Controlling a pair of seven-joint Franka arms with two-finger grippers.
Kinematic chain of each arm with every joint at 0, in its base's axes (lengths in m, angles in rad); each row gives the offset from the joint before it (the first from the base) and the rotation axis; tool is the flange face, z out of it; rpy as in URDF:
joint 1: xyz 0 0 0.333 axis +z
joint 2: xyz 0 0 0 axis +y
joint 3: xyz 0 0 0.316 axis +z
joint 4: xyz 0.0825 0 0 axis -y
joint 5: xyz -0.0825 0 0.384 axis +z
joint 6: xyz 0 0 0 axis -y
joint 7: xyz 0.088 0 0 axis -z
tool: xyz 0 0 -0.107 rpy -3.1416 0 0
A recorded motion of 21 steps. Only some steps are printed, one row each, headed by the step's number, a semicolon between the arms.
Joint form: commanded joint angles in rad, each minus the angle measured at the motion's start. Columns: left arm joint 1, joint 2, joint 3, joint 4, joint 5, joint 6, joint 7; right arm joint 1, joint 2, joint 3, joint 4, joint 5, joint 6, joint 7.
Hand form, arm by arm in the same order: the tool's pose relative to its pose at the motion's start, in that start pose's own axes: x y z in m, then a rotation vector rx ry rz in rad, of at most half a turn. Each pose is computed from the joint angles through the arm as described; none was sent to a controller.
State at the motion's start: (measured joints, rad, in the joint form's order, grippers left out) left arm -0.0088 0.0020 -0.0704 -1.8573 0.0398 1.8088 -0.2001; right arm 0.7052 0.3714 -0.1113 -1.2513 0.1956 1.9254 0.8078
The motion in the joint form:
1: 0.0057 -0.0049 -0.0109 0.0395 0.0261 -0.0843 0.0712; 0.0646 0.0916 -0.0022 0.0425 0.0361 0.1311 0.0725
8: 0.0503 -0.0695 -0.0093 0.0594 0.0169 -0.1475 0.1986; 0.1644 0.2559 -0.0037 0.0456 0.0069 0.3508 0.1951
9: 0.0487 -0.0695 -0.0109 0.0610 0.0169 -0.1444 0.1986; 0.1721 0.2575 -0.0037 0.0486 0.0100 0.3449 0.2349
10: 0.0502 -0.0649 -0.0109 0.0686 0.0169 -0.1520 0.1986; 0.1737 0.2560 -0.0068 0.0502 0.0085 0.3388 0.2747
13: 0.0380 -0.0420 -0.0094 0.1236 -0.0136 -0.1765 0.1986; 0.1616 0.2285 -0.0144 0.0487 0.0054 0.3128 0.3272
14: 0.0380 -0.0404 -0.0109 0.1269 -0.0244 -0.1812 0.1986; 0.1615 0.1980 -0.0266 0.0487 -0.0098 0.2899 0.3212
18: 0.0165 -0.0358 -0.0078 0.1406 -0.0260 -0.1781 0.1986; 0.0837 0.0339 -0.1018 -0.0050 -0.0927 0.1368 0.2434
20: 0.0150 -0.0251 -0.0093 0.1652 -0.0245 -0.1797 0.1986; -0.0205 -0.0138 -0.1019 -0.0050 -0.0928 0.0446 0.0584
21: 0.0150 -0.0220 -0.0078 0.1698 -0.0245 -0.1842 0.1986; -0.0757 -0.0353 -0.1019 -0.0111 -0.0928 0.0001 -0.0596
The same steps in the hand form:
1: -0.0056 -0.0015 -0.0145 0.0329 -0.0348 0.0791; -0.0203 -0.0421 0.0417 0.0817 0.0173 0.0312
8: -0.0216 -0.0296 -0.0519 0.0227 -0.0189 0.1538; -0.0648 -0.0826 0.1513 0.1099 0.0567 0.0627
9: -0.0214 -0.0279 -0.0530 0.0226 -0.0140 0.1570; -0.0702 -0.0856 0.1523 0.1094 0.0470 0.0968
10: -0.0204 -0.0287 -0.0535 0.0226 -0.0187 0.1553; -0.0700 -0.0855 0.1508 0.1067 0.0457 0.1354
13: -0.0151 -0.0199 -0.0658 -0.0096 -0.0132 0.1624; -0.0596 -0.0799 0.1316 0.1057 0.0514 0.1998
14: -0.0153 -0.0180 -0.0661 -0.0201 -0.0170 0.1632; -0.0547 -0.0779 0.1095 0.1048 0.0711 0.1906
18: -0.0147 -0.0078 -0.0709 -0.0223 -0.0044 0.1812; 0.0131 -0.0066 0.0113 0.0066 0.1675 0.2024
20: -0.0111 -0.0061 -0.0768 -0.0226 0.0081 0.1840; 0.0579 0.0480 -0.0261 -0.0526 0.1620 0.1211
21: -0.0104 -0.0069 -0.0769 -0.0226 0.0050 0.1825; 0.0785 0.0793 -0.0413 -0.0875 0.1498 0.0592

